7 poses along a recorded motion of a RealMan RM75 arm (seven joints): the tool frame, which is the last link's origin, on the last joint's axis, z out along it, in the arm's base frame.
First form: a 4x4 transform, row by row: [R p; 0 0 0 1], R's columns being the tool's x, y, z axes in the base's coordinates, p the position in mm. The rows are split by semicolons.
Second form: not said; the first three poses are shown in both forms.
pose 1, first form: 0.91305 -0.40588 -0.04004 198.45; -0.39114 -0.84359 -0.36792 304.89; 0.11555 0.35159 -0.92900 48.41; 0 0 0 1
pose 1, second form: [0.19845 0.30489 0.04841], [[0.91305 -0.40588 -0.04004], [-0.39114 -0.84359 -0.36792], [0.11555 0.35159 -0.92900]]
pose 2, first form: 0.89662 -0.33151 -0.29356 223.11; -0.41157 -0.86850 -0.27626 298.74; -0.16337 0.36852 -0.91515 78.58; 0 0 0 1
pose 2, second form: [0.22311 0.29874 0.07858], [[0.89662 -0.33151 -0.29356], [-0.41157 -0.86850 -0.27626], [-0.16337 0.36852 -0.91515]]
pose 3, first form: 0.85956 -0.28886 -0.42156 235.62; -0.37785 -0.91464 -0.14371 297.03; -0.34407 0.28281 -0.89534 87.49; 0 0 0 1
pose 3, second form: [0.23562 0.29703 0.08749], [[0.85956 -0.28886 -0.42156], [-0.37785 -0.91464 -0.14371], [-0.34407 0.28281 -0.89534]]
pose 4, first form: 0.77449 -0.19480 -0.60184 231.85; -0.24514 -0.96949 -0.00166 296.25; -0.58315 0.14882 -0.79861 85.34; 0 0 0 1
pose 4, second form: [0.23185 0.29625 0.08534], [[0.77449 -0.19480 -0.60184], [-0.24514 -0.96949 -0.00166], [-0.58315 0.14882 -0.79861]]
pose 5, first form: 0.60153 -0.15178 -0.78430 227.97; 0.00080 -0.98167 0.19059 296.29; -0.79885 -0.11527 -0.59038 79.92; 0 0 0 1
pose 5, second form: [0.22797 0.29629 0.07992], [[0.60153 -0.15178 -0.78430], [0.00080 -0.98167 0.19059], [-0.79885 -0.11527 -0.59038]]
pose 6, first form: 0.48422 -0.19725 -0.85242 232.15; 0.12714 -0.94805 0.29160 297.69; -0.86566 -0.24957 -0.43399 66.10; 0 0 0 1
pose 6, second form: [0.23215 0.29769 0.06610], [[0.48422 -0.19725 -0.85242], [0.12714 -0.94805 0.29160], [-0.86566 -0.24957 -0.43399]]
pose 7, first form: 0.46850 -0.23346 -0.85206 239.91; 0.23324 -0.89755 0.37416 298.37; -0.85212 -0.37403 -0.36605 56.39; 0 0 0 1
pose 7, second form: [0.23991 0.29837 0.05639], [[0.46850 -0.23346 -0.85206], [0.23324 -0.89755 0.37416], [-0.85212 -0.37403 -0.36605]]
